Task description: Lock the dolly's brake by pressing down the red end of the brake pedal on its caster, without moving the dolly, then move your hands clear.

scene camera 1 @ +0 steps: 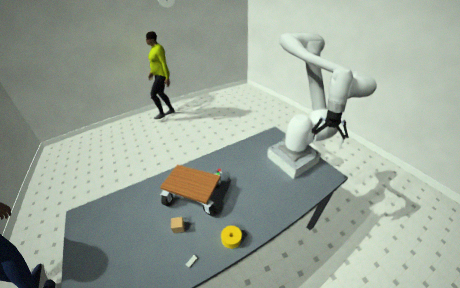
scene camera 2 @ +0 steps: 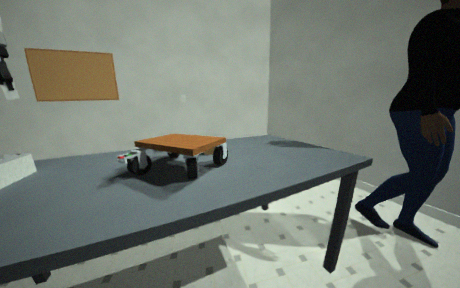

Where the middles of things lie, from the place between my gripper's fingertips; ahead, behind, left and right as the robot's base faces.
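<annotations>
I find the dolly (scene camera 2: 189, 146) well below my hand, a long way to the right of it and far ahead of it.
</annotations>
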